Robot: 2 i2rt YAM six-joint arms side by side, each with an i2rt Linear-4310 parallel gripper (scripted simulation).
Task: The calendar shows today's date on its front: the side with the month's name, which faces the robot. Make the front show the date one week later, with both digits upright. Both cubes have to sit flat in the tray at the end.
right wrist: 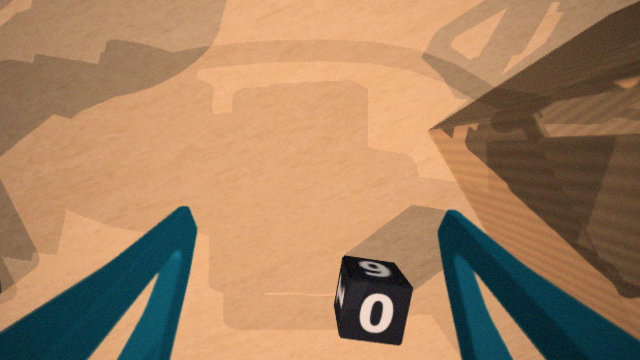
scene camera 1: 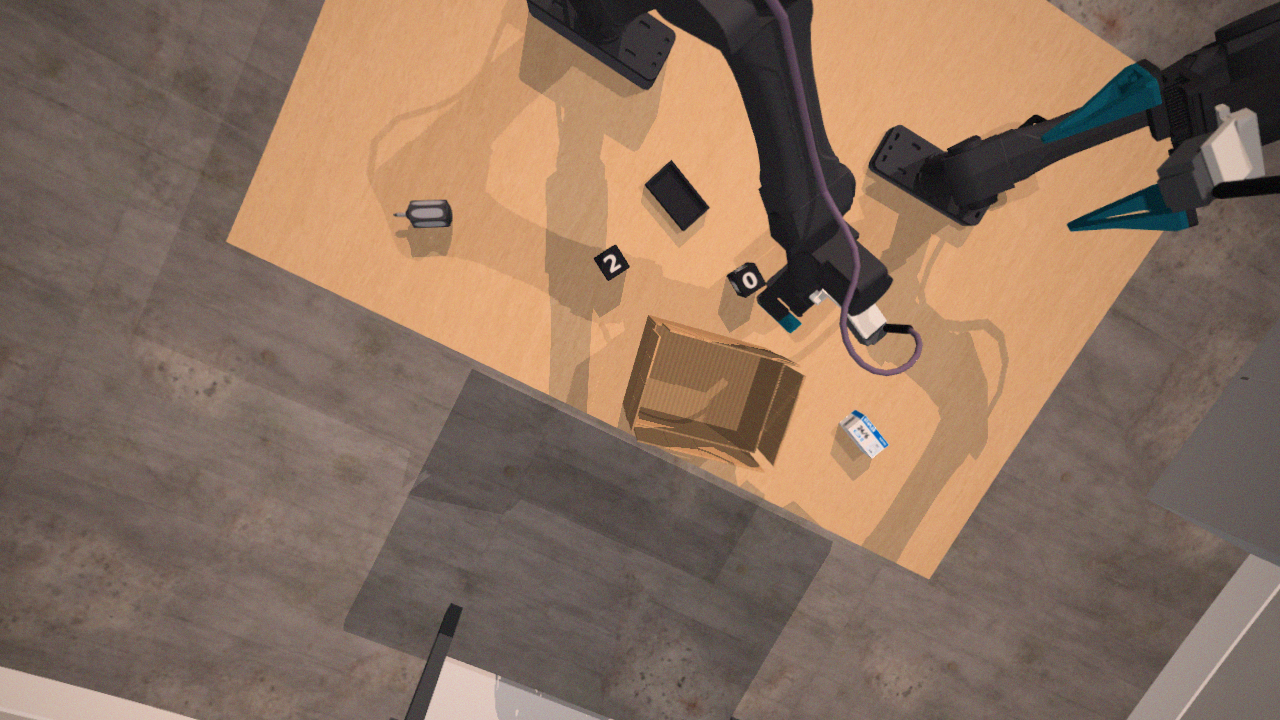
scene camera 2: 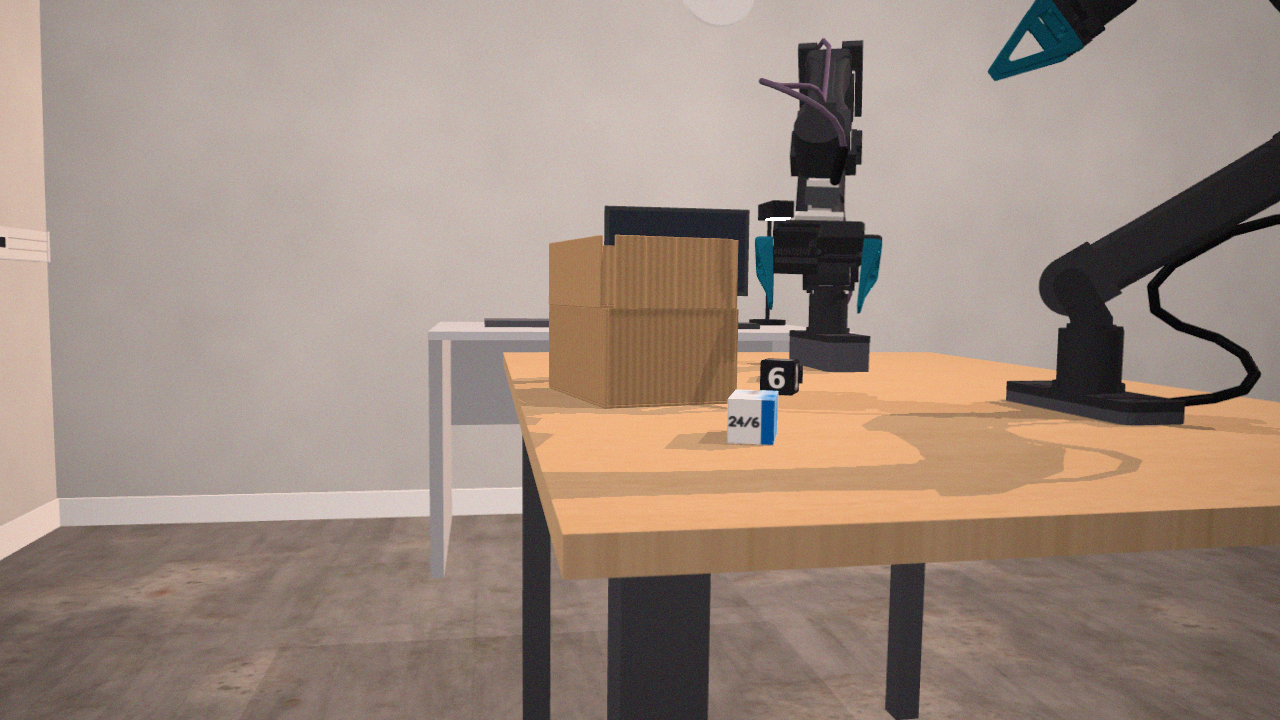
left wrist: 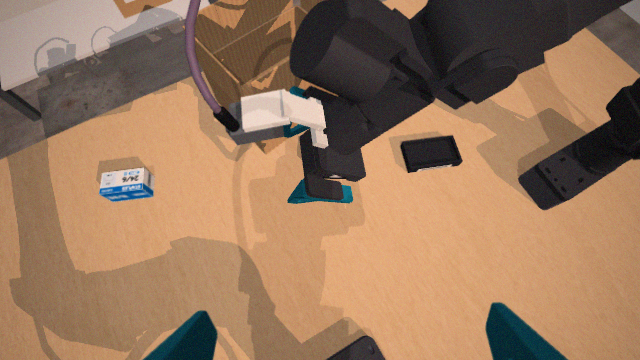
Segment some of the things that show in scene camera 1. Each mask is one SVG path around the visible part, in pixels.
The left gripper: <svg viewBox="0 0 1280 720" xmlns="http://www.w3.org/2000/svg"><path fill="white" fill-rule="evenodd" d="M1199 222L1196 208L1178 213L1172 213L1171 208L1166 208L1159 186L1154 184L1067 223L1067 227L1071 232L1103 229L1180 231L1197 226ZM1041 136L1042 142L1046 144L1146 110L1152 137L1157 142L1169 137L1171 138L1171 144L1175 148L1168 150L1169 156L1186 139L1215 131L1201 146L1215 189L1222 186L1226 187L1229 181L1258 178L1265 175L1261 146L1280 140L1280 64L1212 91L1212 86L1208 79L1184 65L1161 75L1159 67L1147 59L1142 59L1125 67L1079 110Z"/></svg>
A staples box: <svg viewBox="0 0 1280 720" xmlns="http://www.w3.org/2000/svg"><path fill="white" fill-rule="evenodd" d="M855 409L839 424L858 448L872 459L889 444L867 416Z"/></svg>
A cardboard box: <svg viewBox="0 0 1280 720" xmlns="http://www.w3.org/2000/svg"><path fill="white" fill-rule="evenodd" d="M648 315L623 400L626 419L629 422L631 432L633 430L635 432L637 442L764 473L765 471L750 454L755 454L756 449L758 449L769 463L775 467L806 376L785 364L799 368L800 365L762 346Z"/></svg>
A black calendar tray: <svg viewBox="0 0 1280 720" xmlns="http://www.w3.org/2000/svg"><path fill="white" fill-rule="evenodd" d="M670 160L644 185L680 229L685 231L710 207L675 163Z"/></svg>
A black cube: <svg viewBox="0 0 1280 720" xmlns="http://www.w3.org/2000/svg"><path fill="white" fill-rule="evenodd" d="M617 245L611 246L594 257L594 261L607 281L630 268Z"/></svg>
